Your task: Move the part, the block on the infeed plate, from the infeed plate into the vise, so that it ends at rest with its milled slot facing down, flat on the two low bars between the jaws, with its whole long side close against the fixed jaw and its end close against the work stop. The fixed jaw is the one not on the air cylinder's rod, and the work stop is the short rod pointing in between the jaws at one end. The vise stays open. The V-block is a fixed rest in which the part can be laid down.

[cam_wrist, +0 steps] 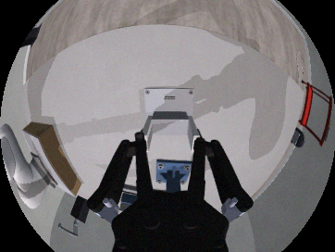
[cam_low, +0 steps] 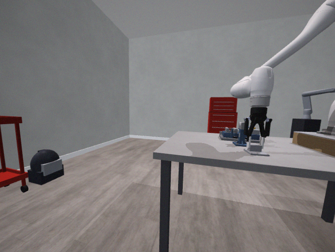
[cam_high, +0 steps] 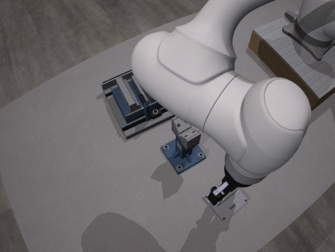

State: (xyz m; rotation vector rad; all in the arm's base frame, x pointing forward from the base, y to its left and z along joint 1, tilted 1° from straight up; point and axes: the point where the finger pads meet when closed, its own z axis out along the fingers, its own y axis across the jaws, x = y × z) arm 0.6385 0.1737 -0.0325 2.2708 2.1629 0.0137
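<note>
Right now the infeed plate is 1 cm to the left of my hand and 5 cm below it. Also, from my hand: part (1 cm to the right, 3 cm below); then work stop (1 cm ahead, 32 cm to the right, 3 cm above); then blue post (2 cm ahead, 30 cm to the right).
</note>
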